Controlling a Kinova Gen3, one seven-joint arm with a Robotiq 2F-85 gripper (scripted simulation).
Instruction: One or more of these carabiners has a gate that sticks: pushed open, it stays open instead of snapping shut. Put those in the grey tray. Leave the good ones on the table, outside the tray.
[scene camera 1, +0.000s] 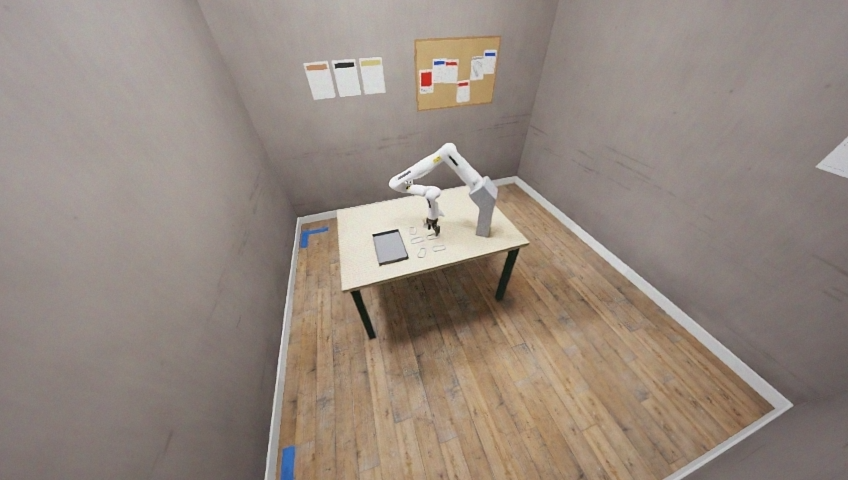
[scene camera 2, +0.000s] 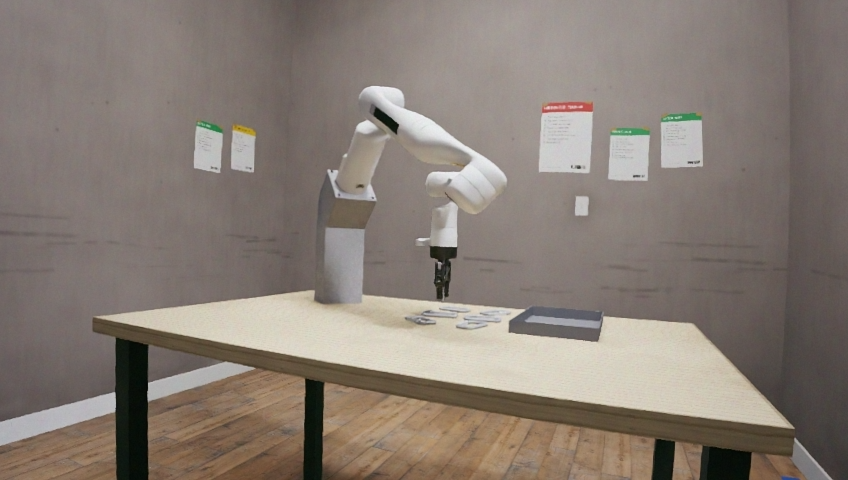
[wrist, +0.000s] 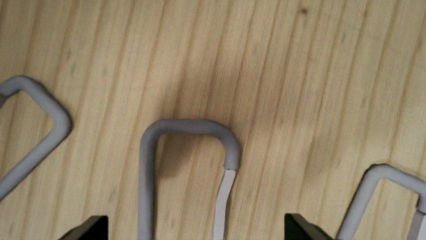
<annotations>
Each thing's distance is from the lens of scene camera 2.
my gripper (scene camera 2: 442, 299): 131 cm
grey tray (scene camera 2: 574, 324): 130 cm
</annotations>
